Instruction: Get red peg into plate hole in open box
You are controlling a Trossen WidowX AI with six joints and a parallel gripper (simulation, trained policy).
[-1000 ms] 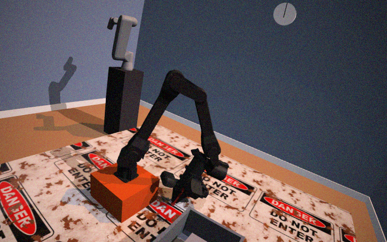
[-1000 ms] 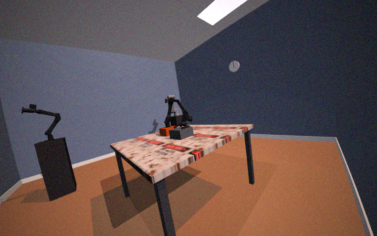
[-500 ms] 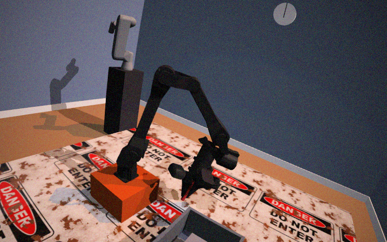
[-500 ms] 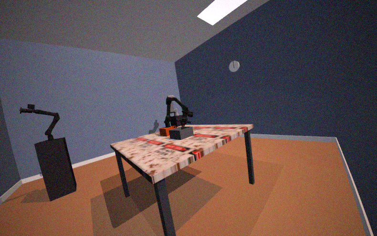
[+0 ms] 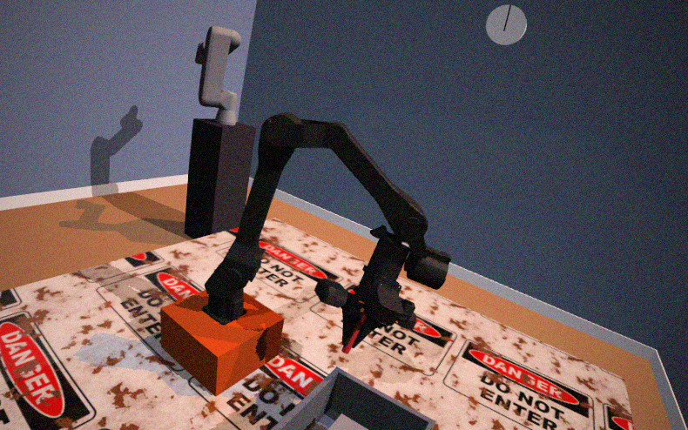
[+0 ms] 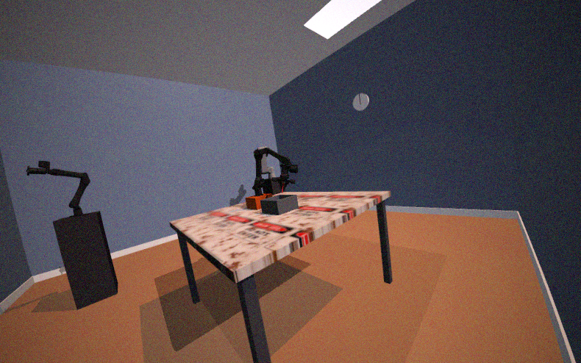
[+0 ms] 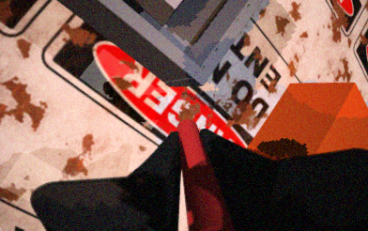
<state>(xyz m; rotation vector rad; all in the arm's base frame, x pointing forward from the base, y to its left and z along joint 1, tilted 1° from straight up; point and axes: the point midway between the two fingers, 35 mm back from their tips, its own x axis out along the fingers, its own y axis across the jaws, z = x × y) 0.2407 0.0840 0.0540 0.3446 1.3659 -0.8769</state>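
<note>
My gripper tip is now 10 cm short of the grey box, 13 cm to the left of it and 9 cm above it. From my gripper tip the other things lie so: red peg 1 cm to the left, 3 cm above.
</note>
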